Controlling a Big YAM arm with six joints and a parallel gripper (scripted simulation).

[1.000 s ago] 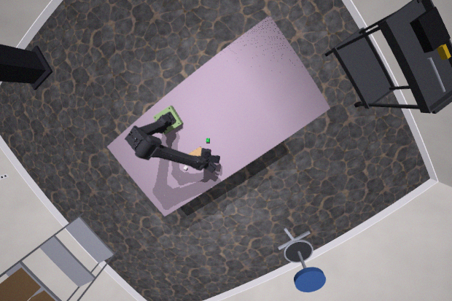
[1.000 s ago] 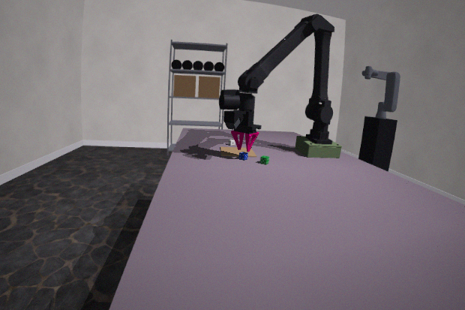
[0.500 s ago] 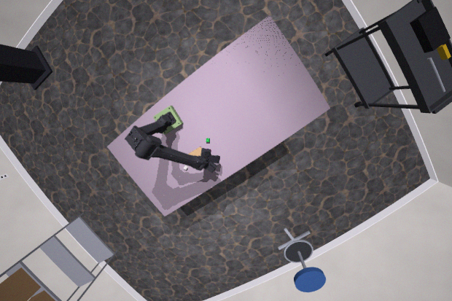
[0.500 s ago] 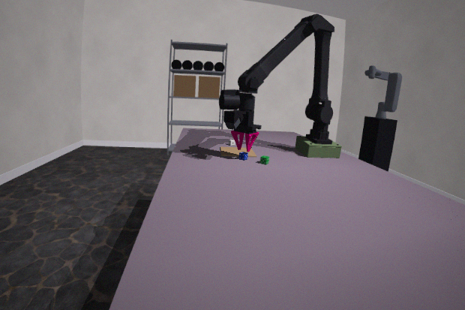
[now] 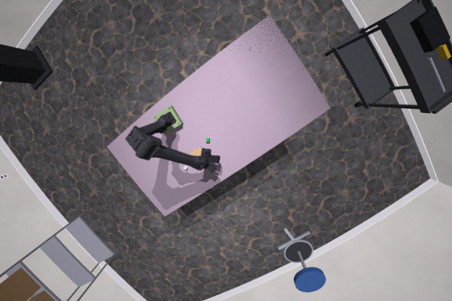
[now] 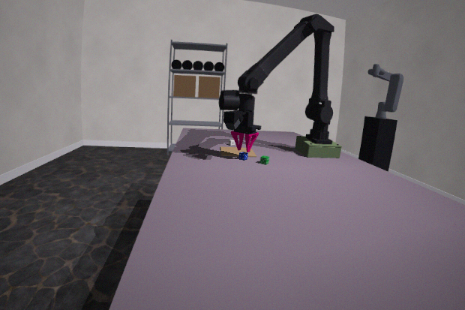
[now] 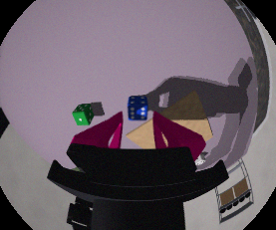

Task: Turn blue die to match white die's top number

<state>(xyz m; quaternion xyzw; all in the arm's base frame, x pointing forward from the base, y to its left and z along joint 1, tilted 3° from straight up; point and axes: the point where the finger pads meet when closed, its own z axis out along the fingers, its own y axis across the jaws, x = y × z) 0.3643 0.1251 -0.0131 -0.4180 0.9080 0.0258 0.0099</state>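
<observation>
Now: the blue die 30 mm below my hand. Round my hand: white die 20 mm ahead, 240 mm to the right, 30 mm below; tan mat 10 mm ahead, 110 mm to the right, 40 mm below; green die 70 mm behind, 50 mm to the left, 30 mm below.
</observation>
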